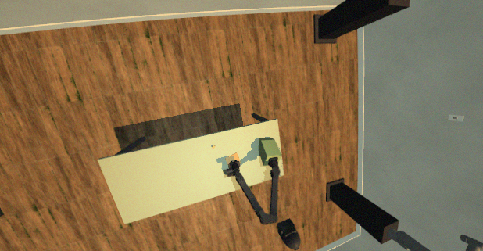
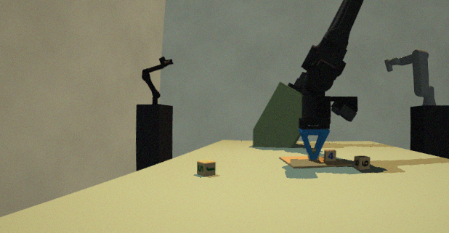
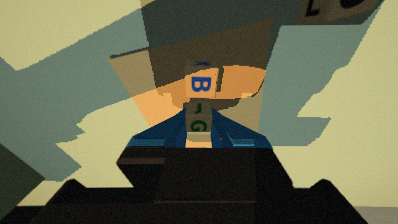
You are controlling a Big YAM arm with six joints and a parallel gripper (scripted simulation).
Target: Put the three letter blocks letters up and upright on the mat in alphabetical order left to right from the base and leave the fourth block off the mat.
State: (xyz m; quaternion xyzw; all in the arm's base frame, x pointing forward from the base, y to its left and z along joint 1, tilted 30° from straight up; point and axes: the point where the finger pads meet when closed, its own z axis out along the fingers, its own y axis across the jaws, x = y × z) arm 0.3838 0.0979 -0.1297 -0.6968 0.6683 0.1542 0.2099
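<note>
The orange mat is 10 mm below my hand. The rest, counted from my hand: block 40 mm to the left.
</note>
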